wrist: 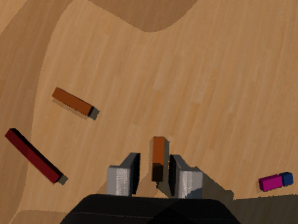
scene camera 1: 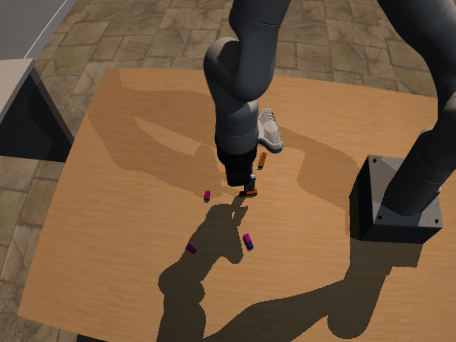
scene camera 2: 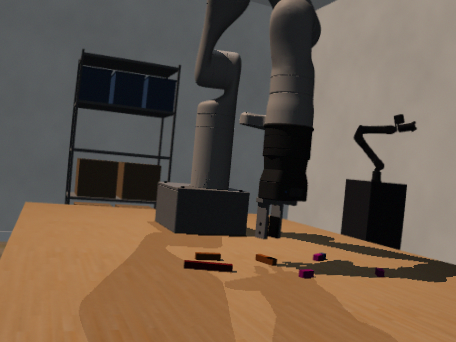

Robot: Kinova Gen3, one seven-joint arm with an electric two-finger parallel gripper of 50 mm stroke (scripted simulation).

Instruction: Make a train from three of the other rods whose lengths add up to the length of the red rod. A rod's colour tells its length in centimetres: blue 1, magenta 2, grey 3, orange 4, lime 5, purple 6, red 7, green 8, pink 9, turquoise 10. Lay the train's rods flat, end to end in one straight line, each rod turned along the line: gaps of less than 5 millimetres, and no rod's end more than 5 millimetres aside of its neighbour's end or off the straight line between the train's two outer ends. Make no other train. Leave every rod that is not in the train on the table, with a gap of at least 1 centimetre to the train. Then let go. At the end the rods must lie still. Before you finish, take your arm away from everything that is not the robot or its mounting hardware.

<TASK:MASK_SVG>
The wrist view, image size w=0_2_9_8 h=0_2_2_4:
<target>gripper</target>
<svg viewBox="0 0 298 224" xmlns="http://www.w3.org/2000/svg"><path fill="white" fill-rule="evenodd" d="M60 223L241 224L220 201L202 199L203 172L200 169L191 169L180 155L170 154L168 183L171 196L175 196L175 198L132 196L132 194L136 194L139 184L140 153L130 153L119 166L110 165L107 168L106 194L86 196Z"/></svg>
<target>red rod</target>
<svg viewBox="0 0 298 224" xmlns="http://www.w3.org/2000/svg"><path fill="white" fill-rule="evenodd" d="M10 128L5 137L53 184L58 182L63 173L46 159L16 128Z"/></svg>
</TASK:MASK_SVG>
